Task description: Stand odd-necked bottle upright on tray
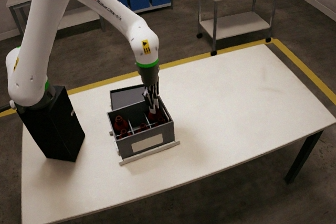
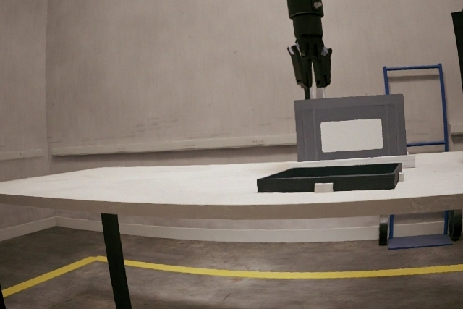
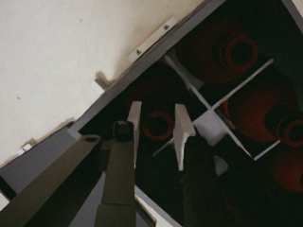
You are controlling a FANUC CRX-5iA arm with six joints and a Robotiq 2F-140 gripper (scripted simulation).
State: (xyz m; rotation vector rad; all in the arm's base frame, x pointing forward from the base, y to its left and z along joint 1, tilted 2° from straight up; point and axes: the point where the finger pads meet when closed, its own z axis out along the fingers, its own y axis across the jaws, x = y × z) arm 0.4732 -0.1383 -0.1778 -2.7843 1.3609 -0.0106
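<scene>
Right now my hand is 90 mm past the crate, 30 mm to the left of it and 90 mm above it. The rest, counted from my hand: dark tray: 30 mm behind, 250 mm to the left, 160 mm below; bottle: 180 mm behind, 30 mm to the left, 90 mm below.
</scene>
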